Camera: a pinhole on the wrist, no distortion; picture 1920 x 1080 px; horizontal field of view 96.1 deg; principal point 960.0 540.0 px. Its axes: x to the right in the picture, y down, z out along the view. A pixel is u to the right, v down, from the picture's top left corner.
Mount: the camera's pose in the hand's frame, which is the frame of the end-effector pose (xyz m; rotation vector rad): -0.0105 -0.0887 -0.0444 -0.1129 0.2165 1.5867
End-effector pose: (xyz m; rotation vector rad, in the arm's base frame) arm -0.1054 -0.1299 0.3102 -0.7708 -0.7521 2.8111
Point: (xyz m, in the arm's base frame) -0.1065 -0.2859 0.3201
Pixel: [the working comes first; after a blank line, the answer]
In the camera's frame: 0.1904 0.0364 0.1603

outside the picture
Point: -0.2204 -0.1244 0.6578
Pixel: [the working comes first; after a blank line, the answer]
In the camera's frame: -0.1609 0.0689 0.3295

539 720
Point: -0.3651 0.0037 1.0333
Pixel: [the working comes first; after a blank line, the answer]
In the camera's frame: -0.5145 0.1037 0.5578

164 700
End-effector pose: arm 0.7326 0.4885 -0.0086 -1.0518 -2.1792 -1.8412
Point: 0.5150 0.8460 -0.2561
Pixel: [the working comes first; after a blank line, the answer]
In the camera's frame: -0.3020 -0.1805 0.3137

129 43
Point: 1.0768 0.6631 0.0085
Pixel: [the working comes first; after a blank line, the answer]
In the camera's frame: 0.2323 0.1820 0.3604

1516 976
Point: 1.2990 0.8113 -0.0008
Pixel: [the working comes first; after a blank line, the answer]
In the camera's frame: 0.3090 0.3025 0.5863

1415 985
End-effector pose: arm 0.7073 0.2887 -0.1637 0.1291 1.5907 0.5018
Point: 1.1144 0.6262 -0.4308
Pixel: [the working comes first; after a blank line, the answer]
In the camera's frame: 0.0754 -0.3125 0.5711

1074 68
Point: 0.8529 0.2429 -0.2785
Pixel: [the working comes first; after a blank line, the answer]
In the camera's frame: -0.0669 -0.0724 0.1704

621 174
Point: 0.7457 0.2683 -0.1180
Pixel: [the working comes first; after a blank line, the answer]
In the camera's frame: 0.0636 0.0468 0.0888

1578 994
